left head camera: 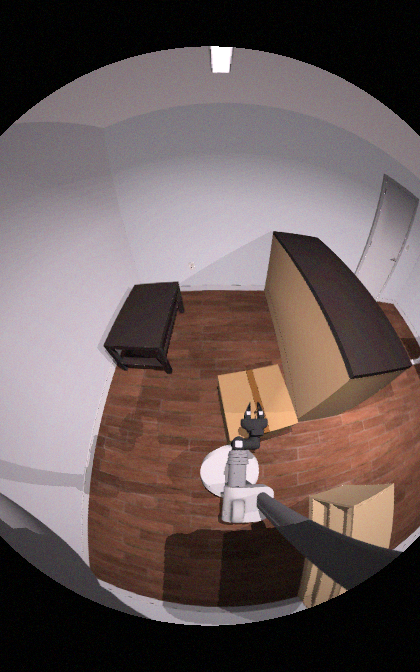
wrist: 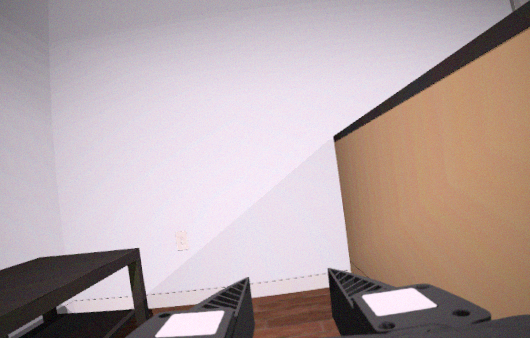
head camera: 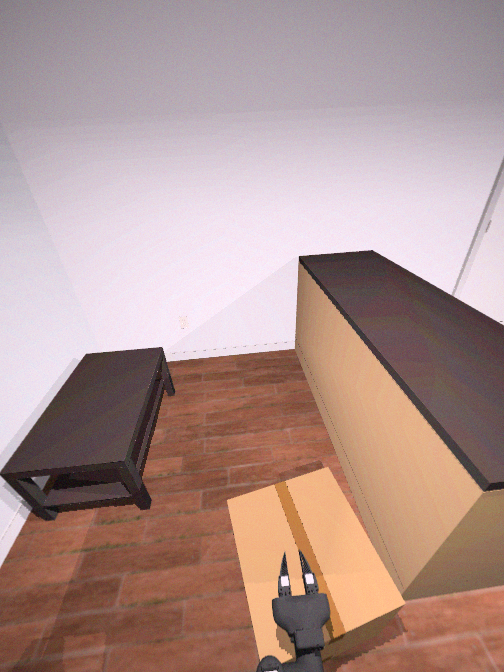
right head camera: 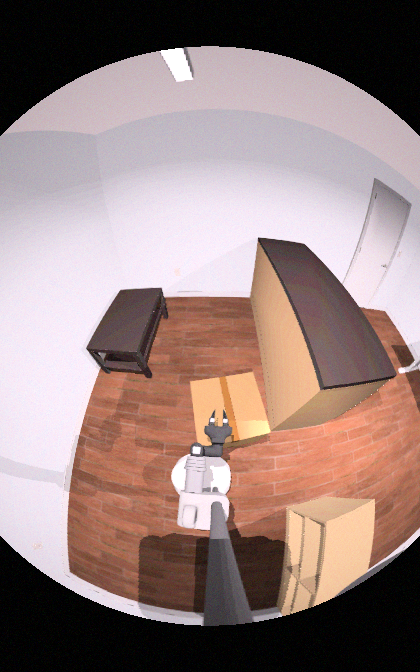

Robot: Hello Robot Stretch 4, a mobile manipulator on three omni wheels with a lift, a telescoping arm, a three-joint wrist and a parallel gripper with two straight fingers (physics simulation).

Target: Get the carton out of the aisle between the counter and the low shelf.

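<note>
The tan carton with a brown tape strip stands on the floor close along the near end of the counter, on its left side. The counter has a dark top and light wood sides. The low dark shelf stands farther left by the wall. My gripper is open with nothing between its fingers. It hangs above the carton, hiding part of its top. The carton does not show in the wrist view.
My white round base is close to the carton's near side. A light wood shelf unit stands at the lower right, behind the counter's near end. A door is in the wall beyond the counter.
</note>
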